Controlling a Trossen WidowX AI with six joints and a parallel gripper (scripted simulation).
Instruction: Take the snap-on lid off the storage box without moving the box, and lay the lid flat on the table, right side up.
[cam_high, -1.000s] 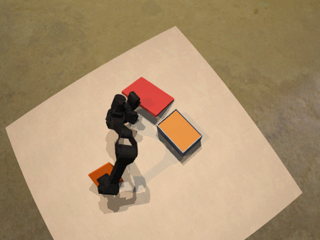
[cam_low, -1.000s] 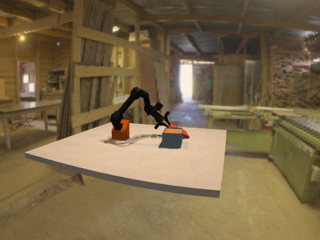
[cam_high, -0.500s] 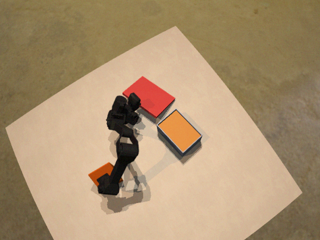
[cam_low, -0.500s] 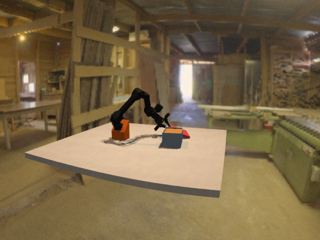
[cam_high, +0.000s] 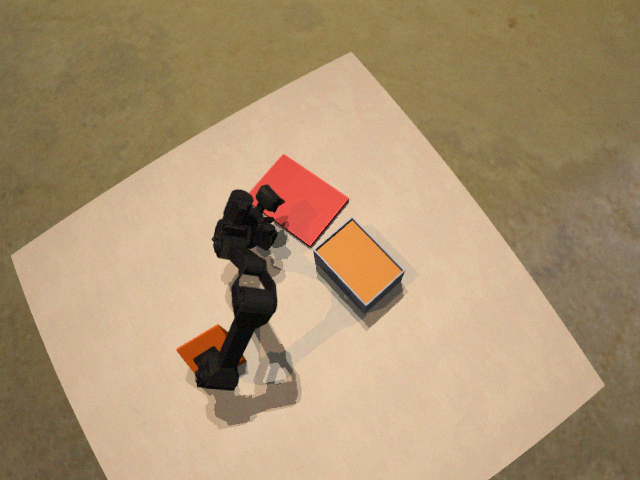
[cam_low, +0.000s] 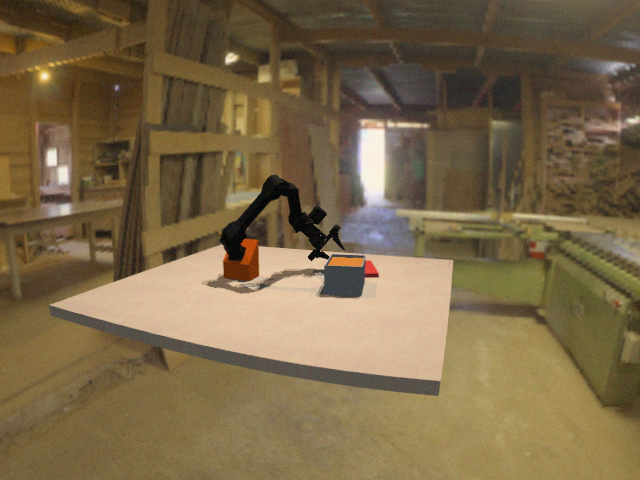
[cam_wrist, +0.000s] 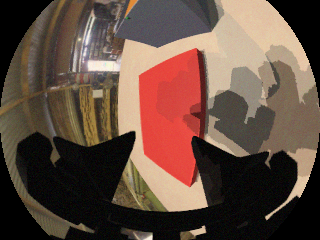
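My gripper tip is 60 mm short of the red lid, 20 mm to the right of it and 50 mm above it. Also, from my gripper tip: storage box (90 mm ahead, 240 mm to the right, 10 mm below).
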